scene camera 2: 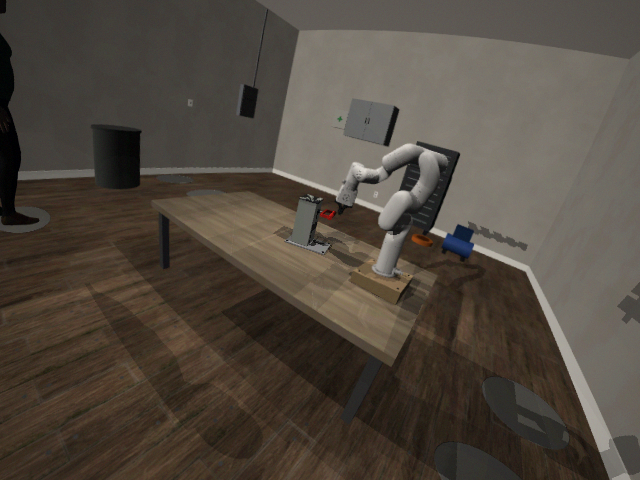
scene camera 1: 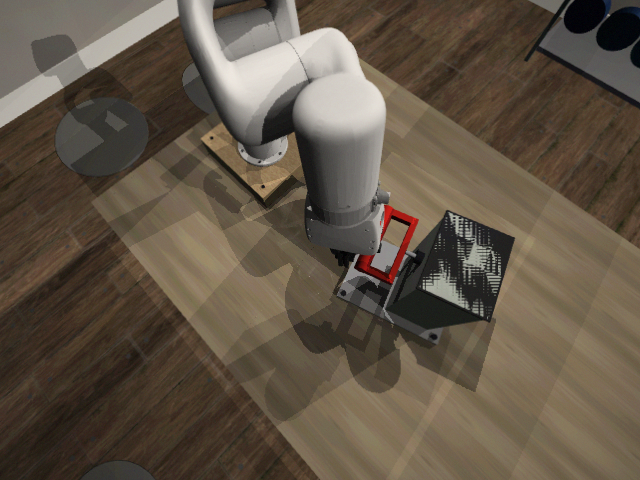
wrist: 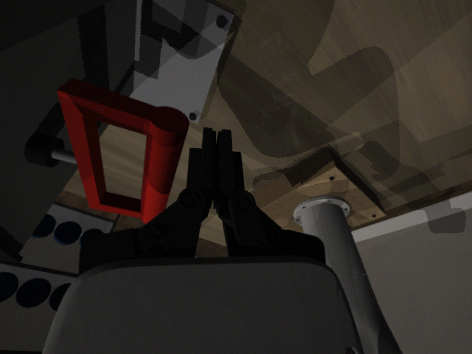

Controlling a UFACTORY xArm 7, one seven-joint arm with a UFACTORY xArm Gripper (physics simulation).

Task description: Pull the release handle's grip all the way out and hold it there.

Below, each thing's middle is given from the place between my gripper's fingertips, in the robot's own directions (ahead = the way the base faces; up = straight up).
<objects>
I see the grey base plate (scene camera 1: 360,289) 11 cm ahead of my hand, 8 cm to the left of it and 21 cm below it.
</objects>
